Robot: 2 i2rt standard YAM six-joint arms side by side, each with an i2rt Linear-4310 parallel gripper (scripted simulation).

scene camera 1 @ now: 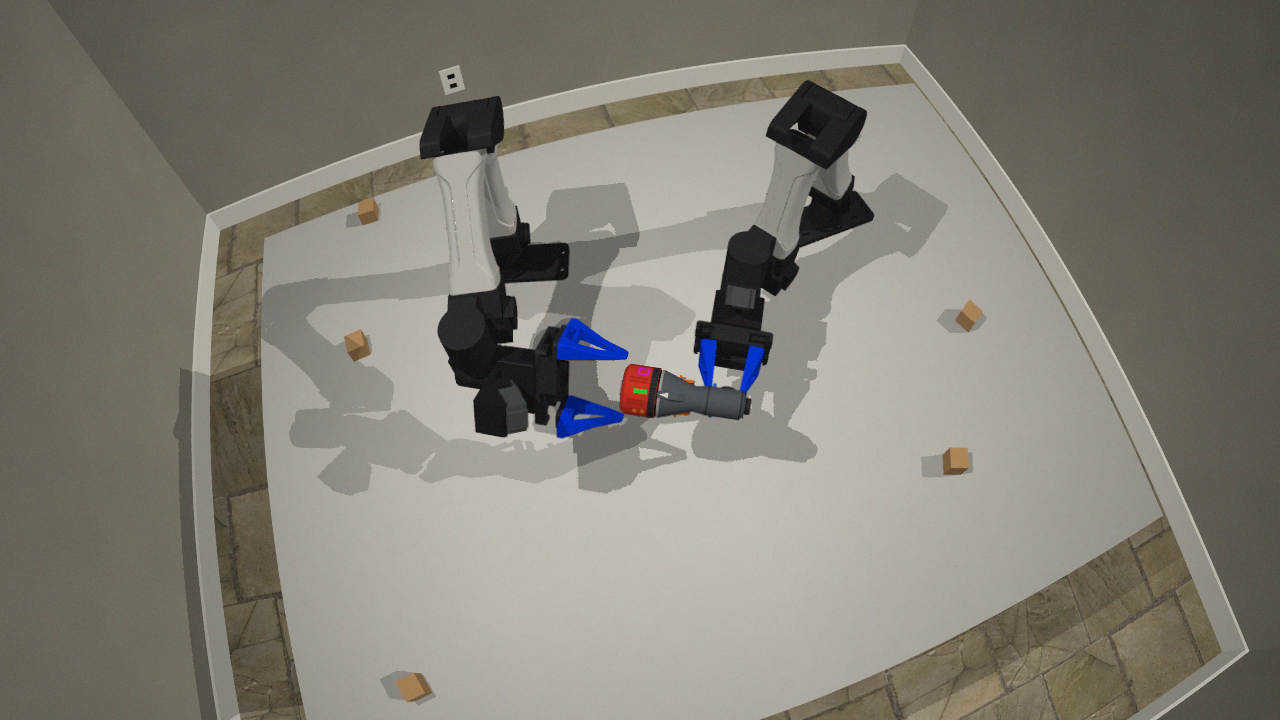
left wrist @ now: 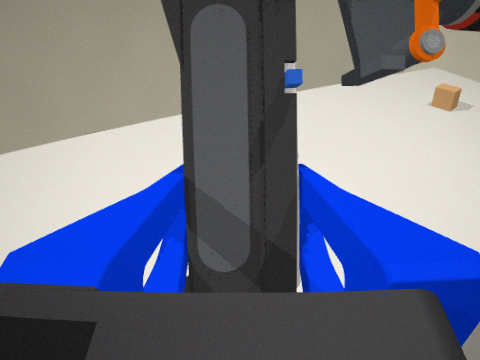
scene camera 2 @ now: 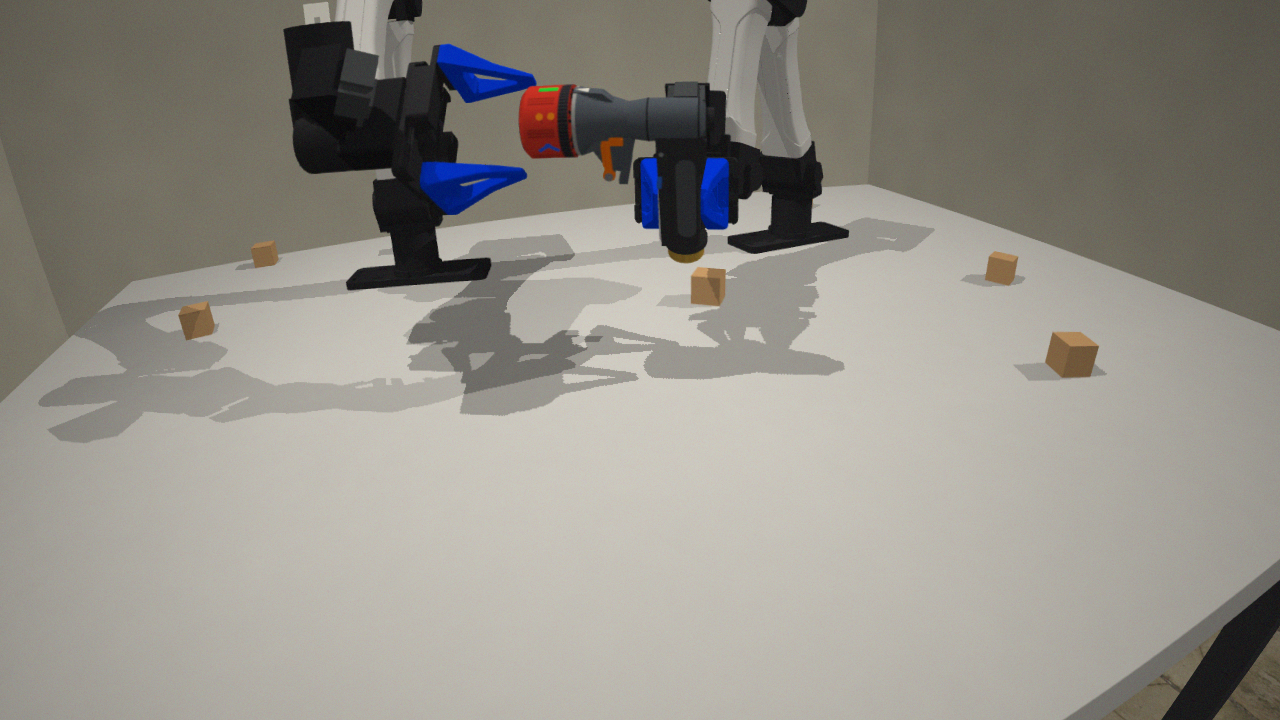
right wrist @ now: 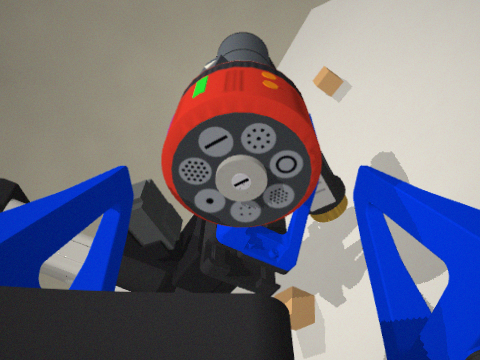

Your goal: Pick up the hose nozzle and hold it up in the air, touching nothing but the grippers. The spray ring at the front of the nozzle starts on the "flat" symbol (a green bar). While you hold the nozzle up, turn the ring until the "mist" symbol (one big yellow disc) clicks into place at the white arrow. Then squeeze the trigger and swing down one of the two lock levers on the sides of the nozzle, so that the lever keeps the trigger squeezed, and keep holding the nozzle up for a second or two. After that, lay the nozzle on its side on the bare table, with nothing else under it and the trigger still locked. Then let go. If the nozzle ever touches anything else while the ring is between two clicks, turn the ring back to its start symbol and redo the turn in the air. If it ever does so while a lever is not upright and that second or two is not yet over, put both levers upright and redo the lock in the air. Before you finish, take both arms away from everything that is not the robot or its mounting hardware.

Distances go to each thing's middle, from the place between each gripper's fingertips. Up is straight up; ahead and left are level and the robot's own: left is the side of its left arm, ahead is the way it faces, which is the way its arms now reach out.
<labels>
Now: right hand 20 mm to the right of the red spray ring (scene camera 2: 545, 131) and 10 mm short of it.
I see the red spray ring 11 cm to the right of my left hand (scene camera 2: 679, 206) and 8 cm above it.
</labels>
